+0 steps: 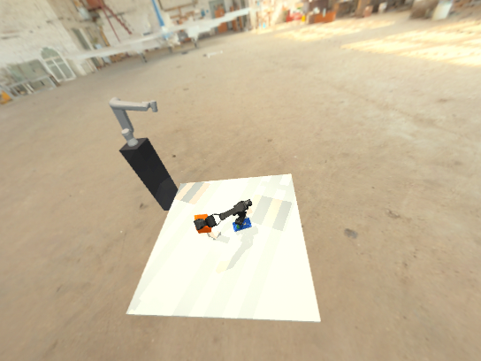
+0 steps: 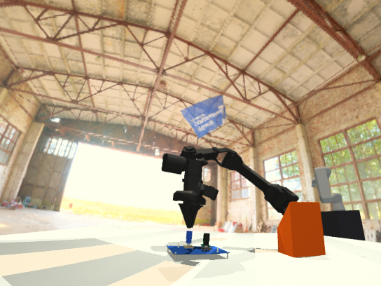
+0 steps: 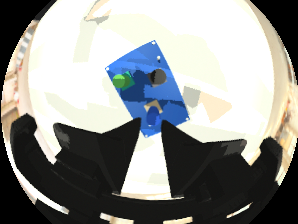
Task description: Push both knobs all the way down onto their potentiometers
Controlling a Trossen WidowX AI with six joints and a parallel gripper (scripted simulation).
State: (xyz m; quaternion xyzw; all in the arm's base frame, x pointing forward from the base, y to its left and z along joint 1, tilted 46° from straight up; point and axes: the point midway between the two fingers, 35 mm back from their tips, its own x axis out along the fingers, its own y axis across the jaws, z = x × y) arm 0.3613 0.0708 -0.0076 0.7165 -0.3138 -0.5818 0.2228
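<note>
Now: the blue knob 3 cm below my gripper tip. From my gripper tip the other things lie so: black knob 5 cm behind, 1 cm to the left, 3 cm below.
</note>
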